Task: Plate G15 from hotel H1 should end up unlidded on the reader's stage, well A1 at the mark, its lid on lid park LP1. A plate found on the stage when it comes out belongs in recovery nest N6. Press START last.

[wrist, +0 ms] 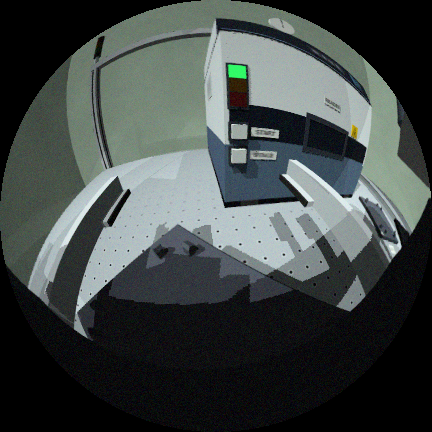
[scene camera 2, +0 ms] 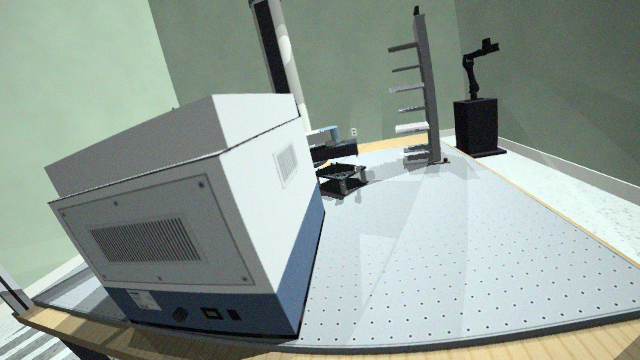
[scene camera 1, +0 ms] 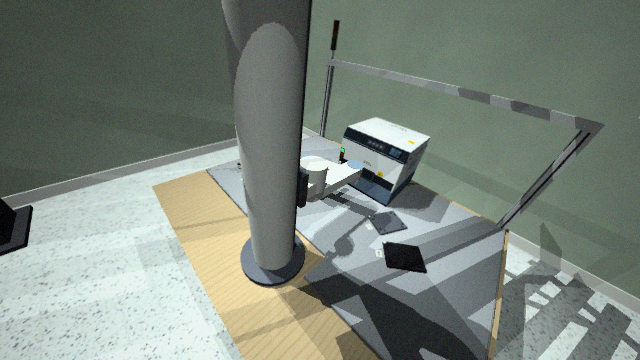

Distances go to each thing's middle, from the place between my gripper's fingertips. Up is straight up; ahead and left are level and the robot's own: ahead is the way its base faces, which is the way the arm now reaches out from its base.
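Scene:
The dark stage door [wrist: 320,136] is 210 mm to the right of my hand, 70 mm ahead of it and 40 mm above it. Then there is the LP1 pad [wrist: 378,218], which I find 450 mm to the right of my hand, 80 mm below it and 40 mm behind it.

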